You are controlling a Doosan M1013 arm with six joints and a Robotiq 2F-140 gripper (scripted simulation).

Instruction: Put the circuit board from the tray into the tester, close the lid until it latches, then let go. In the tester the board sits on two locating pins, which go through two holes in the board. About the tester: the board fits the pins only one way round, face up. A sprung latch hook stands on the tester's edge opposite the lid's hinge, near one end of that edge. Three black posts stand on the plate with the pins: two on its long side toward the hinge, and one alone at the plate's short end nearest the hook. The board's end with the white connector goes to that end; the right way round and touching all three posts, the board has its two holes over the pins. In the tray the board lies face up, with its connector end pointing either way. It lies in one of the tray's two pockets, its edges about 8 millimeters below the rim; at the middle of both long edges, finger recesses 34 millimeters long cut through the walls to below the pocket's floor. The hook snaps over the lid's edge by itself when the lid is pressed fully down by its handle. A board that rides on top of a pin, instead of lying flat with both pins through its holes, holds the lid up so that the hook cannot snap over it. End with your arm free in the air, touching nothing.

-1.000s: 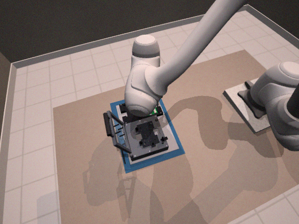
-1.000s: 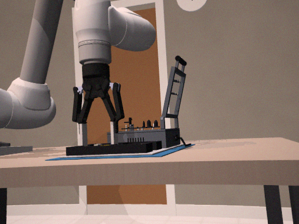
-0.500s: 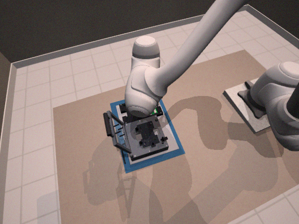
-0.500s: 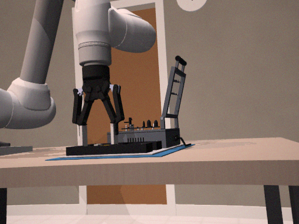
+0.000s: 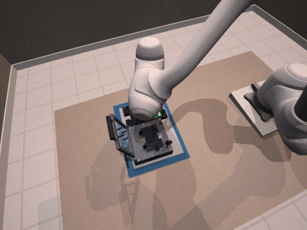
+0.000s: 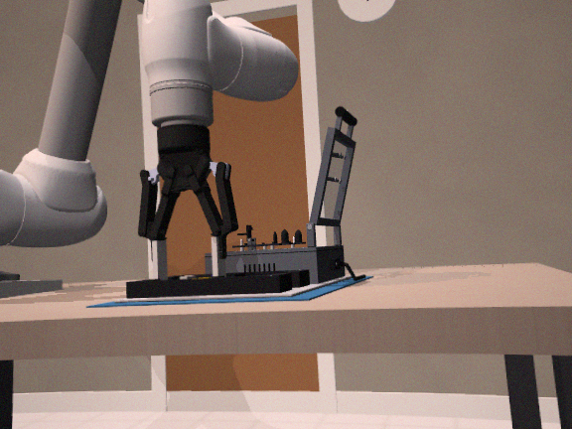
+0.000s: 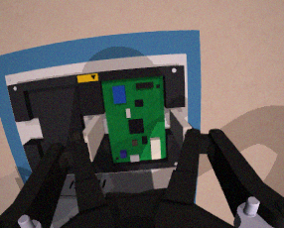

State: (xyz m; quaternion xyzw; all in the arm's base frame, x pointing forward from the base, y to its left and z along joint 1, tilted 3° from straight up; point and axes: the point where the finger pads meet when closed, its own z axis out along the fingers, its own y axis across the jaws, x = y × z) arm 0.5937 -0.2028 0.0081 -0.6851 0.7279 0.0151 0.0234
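Right now my hand is 20 mm above the green circuit board. The rest, counted from my hand: latch hook: 230 mm to the left, 50 mm above, 10 mm ahead; lid: 190 mm ahead, 160 mm to the left, 140 mm above.
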